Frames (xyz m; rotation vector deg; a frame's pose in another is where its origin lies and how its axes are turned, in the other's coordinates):
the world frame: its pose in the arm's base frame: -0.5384 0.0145 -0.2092 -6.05 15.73 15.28
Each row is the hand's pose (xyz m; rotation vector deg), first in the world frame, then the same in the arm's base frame.
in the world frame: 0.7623 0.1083 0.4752 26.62 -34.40 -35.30
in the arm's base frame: 0.2596 0.3715 0.0241 19.81 -17.25 -21.92
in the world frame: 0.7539 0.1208 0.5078 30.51 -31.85 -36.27
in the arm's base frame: 0.2566 0.3860 0.0568 23.09 -14.41 -23.54
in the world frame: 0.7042 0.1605 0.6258 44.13 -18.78 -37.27
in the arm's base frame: 0.2295 0.4283 0.1811 34.44 -0.38 -27.22
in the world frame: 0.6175 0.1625 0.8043 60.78 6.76 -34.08
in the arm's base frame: 0.1938 0.4337 0.3762 48.11 26.15 -28.40
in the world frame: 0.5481 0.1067 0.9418 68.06 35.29 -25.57
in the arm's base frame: 0.1796 0.3823 0.5311 53.54 55.17 -23.60
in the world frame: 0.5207 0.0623 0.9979 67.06 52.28 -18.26
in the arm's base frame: 0.1805 0.3407 0.5955 51.99 72.34 -17.80
